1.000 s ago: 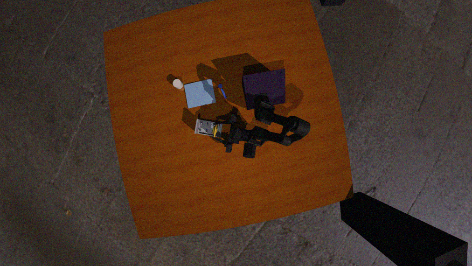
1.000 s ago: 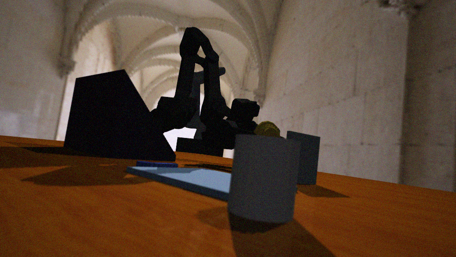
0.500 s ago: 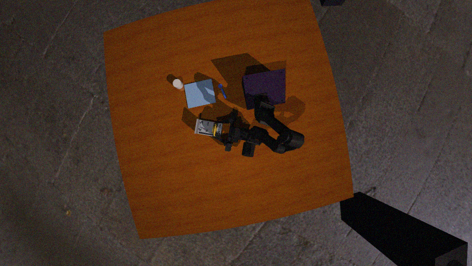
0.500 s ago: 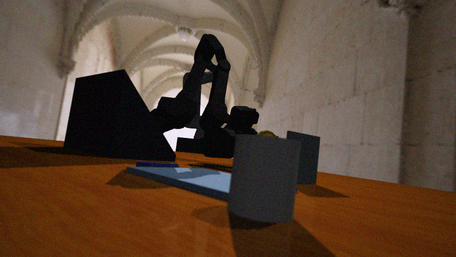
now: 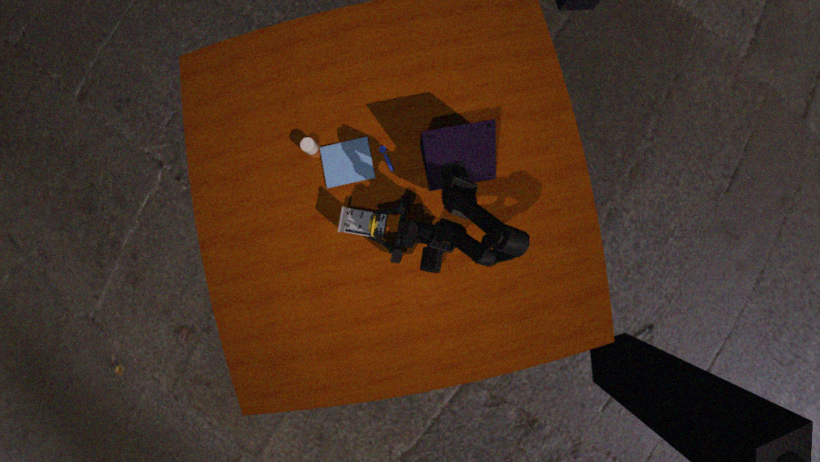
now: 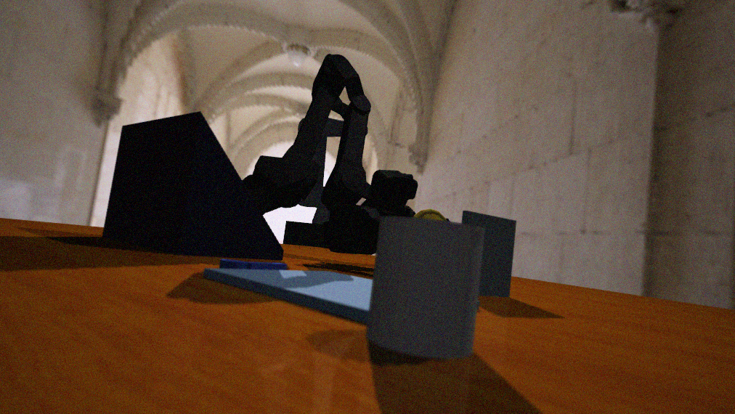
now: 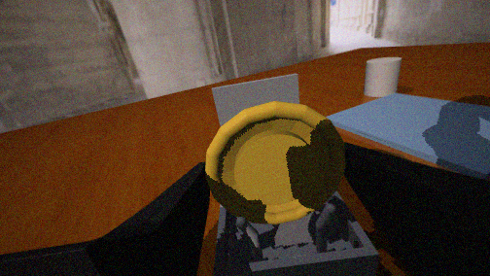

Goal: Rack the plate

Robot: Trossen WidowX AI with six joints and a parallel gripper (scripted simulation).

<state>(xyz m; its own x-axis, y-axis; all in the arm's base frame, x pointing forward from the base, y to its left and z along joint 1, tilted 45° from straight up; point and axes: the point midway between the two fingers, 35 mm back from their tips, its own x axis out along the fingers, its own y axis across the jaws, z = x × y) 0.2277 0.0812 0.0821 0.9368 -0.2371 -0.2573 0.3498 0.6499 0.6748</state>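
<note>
Right now the yellow plate is 1 cm behind my gripper tip. The rest, counted from my gripper tip: light blue mat (4 cm ahead, 20 cm to the right, 5 cm below); dish rack (2 cm ahead, 1 cm to the right, 3 cm below); blue spoon (8 cm behind, 20 cm to the right, 5 cm below).
</note>
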